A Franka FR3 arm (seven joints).
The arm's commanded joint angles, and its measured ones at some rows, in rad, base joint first. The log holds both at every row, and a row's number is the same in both.
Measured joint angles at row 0:
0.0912 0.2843 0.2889 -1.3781 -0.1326 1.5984 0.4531
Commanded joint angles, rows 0 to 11:
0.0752 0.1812 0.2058 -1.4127 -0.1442 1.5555 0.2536
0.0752 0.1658 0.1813 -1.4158 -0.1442 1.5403 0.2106
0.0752 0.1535 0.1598 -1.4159 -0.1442 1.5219 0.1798
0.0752 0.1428 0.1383 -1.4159 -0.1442 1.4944 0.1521
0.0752 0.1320 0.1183 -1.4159 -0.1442 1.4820 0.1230
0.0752 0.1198 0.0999 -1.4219 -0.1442 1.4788 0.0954
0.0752 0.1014 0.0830 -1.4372 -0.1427 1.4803 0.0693
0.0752 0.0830 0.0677 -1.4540 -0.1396 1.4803 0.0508
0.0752 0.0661 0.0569 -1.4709 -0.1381 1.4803 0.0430
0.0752 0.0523 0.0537 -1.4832 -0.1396 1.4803 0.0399
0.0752 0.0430 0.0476 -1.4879 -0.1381 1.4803 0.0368
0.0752 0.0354 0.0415 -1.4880 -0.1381 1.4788 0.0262
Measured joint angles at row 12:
0.0828 0.0982 0.0485 -1.4246 -0.1338 1.4784 0.0682
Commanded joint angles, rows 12 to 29:
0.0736 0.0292 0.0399 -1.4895 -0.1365 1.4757 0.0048
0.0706 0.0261 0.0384 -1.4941 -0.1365 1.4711 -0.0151
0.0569 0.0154 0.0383 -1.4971 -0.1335 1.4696 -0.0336
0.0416 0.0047 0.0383 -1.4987 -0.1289 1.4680 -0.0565
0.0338 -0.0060 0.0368 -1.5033 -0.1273 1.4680 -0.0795
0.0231 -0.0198 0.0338 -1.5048 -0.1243 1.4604 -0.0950
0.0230 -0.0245 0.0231 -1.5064 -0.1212 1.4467 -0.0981
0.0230 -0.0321 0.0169 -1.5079 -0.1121 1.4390 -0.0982
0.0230 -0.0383 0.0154 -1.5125 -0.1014 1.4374 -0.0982
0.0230 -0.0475 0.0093 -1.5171 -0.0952 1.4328 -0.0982
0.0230 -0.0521 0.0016 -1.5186 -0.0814 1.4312 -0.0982
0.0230 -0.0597 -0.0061 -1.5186 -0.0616 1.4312 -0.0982
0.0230 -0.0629 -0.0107 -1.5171 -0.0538 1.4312 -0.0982
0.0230 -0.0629 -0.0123 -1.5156 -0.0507 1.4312 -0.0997
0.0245 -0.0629 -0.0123 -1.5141 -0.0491 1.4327 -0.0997
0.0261 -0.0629 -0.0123 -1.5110 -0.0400 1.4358 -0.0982
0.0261 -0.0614 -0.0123 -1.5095 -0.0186 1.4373 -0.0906
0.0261 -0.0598 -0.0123 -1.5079 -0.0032 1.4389 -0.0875
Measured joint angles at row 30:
0.0391 -0.0423 -0.0150 -1.4865 -0.0573 1.4326 -0.0709
